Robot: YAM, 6 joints.
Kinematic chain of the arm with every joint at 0, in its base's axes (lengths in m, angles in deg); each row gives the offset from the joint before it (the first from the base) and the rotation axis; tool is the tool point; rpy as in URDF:
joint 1: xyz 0 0 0.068 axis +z
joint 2: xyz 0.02 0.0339 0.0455 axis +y
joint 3: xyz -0.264 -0.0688 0 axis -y
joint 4: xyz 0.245 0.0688 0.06 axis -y
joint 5: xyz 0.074 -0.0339 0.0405 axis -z
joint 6: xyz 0.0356 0 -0.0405 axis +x
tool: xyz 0 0 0 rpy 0 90 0
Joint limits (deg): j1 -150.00..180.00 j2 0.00..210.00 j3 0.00..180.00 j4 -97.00..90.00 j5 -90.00..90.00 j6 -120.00..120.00
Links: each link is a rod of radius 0.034 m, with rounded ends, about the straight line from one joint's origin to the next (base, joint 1, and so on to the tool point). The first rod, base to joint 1, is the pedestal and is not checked.
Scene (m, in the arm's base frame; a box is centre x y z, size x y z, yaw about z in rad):
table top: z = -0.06
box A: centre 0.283 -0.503 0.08 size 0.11 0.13 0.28 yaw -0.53
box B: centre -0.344 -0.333 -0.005 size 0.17 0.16 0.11 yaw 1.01
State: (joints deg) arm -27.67 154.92 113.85 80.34 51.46 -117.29
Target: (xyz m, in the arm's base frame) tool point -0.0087 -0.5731 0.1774
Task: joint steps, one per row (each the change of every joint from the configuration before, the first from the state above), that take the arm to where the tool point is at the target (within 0.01 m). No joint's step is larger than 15 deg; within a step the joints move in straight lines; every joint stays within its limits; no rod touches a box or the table.
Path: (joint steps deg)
1: -13.92 -10.54 -0.79 2.42 7.97 -0.68
2: -13.92 -10.54 -0.79 2.41 7.98 -0.67
3: -13.93 -10.54 -0.79 2.41 7.97 -0.68
4: -13.92 -10.54 -0.79 2.42 7.98 -0.68
5: -1.58 14.86 3.42 -5.26 -10.70 0.90
6: -1.57 14.86 3.43 -5.26 -10.70 0.91
7: -1.58 14.85 3.43 -5.26 -10.70 0.90

